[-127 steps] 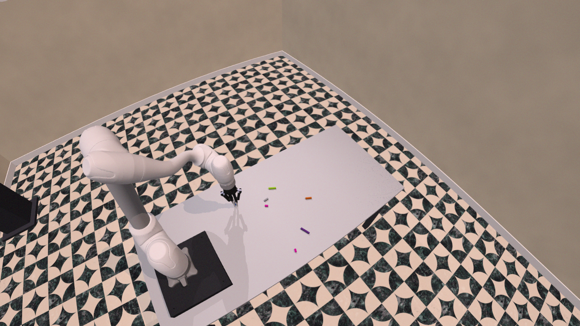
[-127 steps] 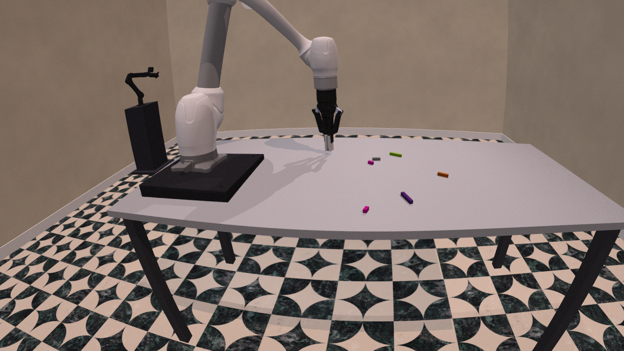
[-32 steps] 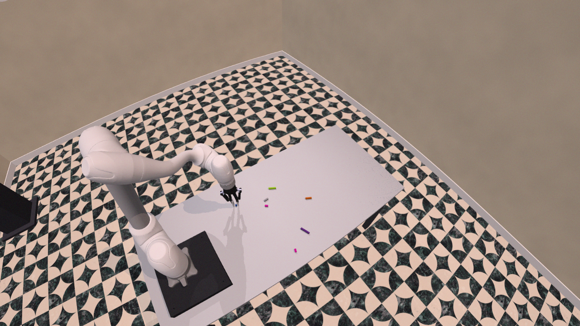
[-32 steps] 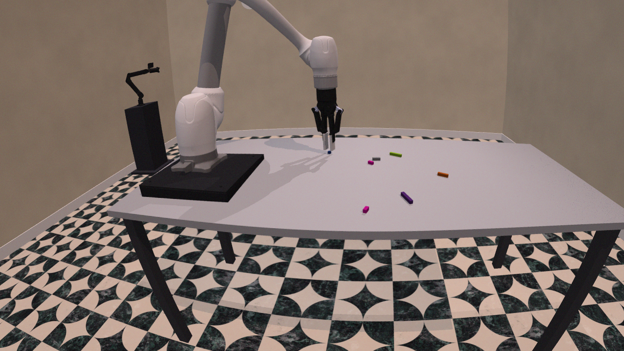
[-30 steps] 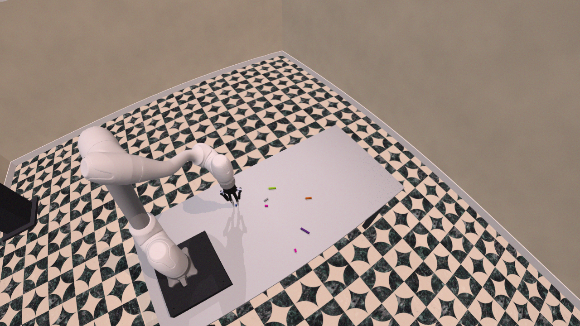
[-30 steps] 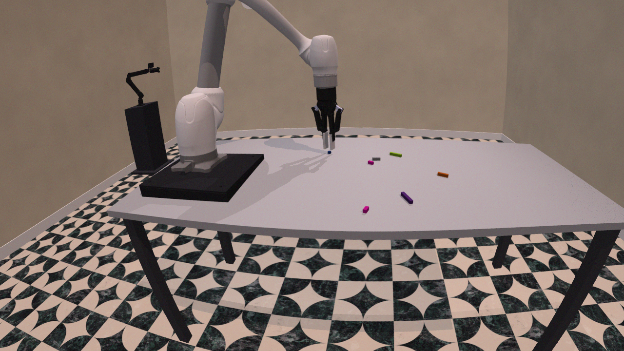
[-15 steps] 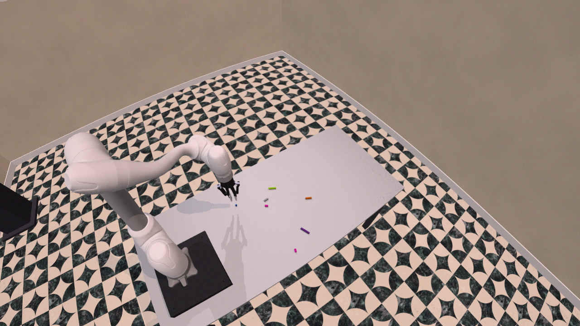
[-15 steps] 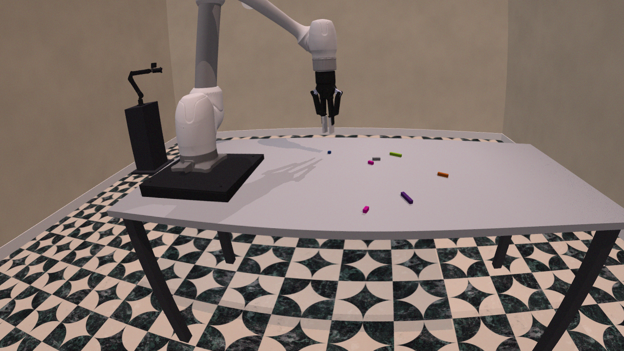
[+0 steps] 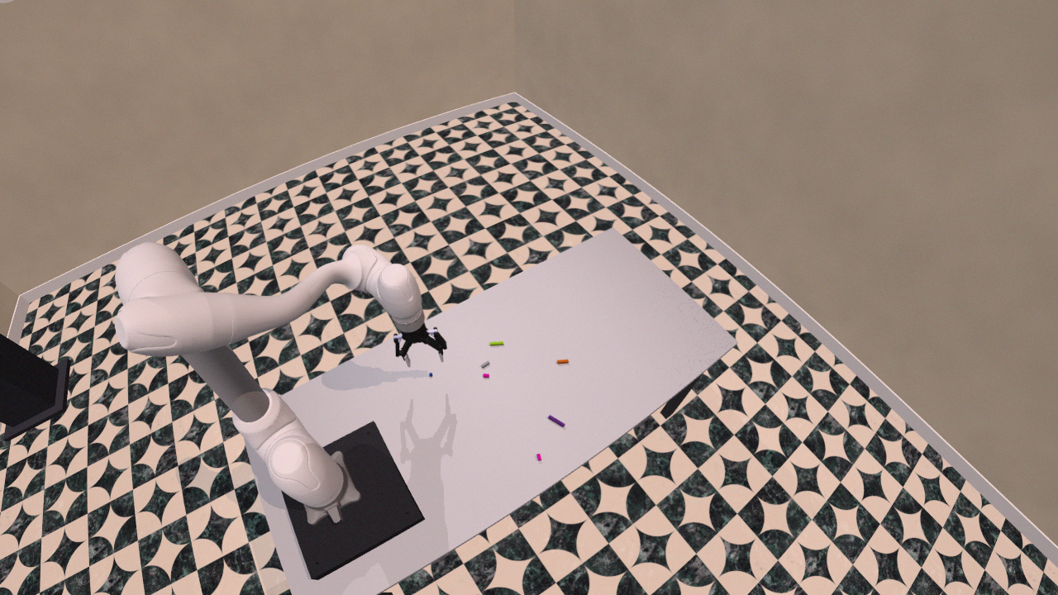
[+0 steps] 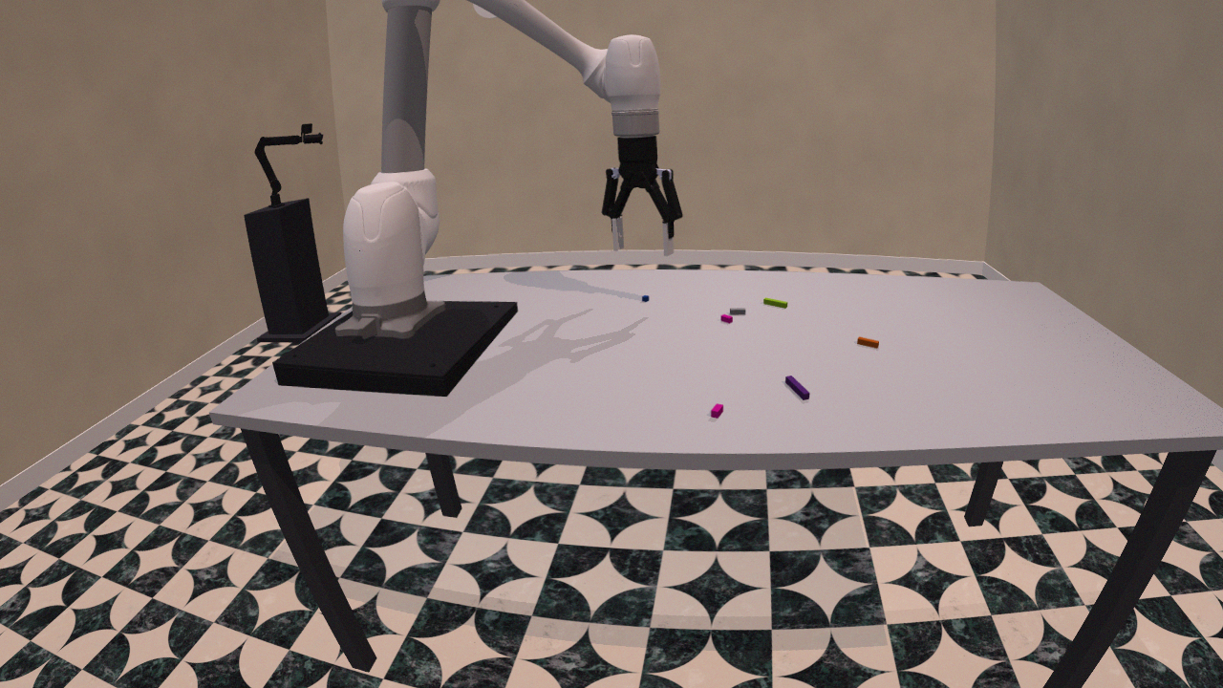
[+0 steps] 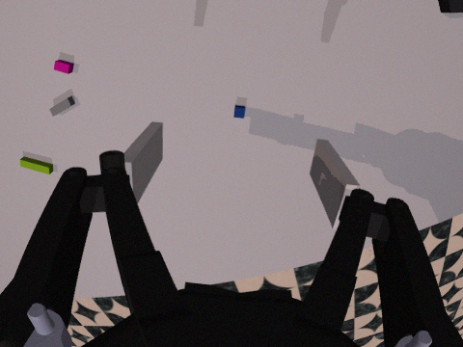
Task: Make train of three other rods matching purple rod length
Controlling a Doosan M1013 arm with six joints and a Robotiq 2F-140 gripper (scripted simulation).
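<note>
The grey rod is 180 mm ahead of my hand, 70 mm to the right of it and 120 mm below it. Round my hand: purple rod 270 mm ahead, 390 mm to the right, 120 mm below; lime rod 260 mm ahead, 20 mm to the right, 120 mm below; small blue rod 120 mm below.
</note>
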